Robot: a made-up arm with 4 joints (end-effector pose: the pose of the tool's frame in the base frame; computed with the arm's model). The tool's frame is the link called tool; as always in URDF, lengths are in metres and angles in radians.
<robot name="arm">
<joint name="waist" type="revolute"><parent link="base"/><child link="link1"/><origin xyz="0.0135 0.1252 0.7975" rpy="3.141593 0 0"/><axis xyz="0 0 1"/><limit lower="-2.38" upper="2.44"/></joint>
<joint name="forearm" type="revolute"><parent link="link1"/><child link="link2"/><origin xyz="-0.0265 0.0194 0.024" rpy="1.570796 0 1.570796"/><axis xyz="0 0 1"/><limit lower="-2.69" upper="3.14"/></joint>
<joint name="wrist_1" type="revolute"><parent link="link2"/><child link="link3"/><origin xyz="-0.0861 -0.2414 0.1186" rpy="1.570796 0 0"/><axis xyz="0 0 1"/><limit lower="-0.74" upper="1.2"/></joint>
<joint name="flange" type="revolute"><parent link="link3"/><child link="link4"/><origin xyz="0.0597 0.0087 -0.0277" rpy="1.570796 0 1.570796"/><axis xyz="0 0 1"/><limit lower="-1.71" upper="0.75"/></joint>
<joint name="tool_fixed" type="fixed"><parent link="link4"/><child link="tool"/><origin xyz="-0.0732 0.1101 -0.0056" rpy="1.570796 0 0"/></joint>
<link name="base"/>
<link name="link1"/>
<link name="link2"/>
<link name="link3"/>
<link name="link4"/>
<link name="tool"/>
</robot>
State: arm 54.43 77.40 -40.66 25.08
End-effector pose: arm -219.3 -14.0 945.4 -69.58 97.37 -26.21
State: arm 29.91 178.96 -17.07 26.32
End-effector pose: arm -52.9 59.7 494.8 2.01 26.62 -12.84
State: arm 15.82 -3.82 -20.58 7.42
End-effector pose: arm 31.0 187.0 1082.0 164.96 -53.87 10.94
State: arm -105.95 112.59 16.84 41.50
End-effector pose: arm 253.6 187.4 678.2 -57.50 -31.02 57.05
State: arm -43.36 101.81 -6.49 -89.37
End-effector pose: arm 370.9 42.8 733.1 -28.85 -94.04 96.48
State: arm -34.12 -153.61 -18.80 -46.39
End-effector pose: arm 41.9 280.4 456.5 46.33 -38.57 37.87
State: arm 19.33 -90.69 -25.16 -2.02
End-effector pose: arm 128.3 409.3 706.7 82.91 -35.47 3.15
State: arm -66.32 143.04 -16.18 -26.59
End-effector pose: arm 275.8 86.5 519.7 -17.56 -38.16 87.36
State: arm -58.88 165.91 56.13 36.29
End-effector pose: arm 88.5 164.8 512.5 -8.09 24.35 0.24
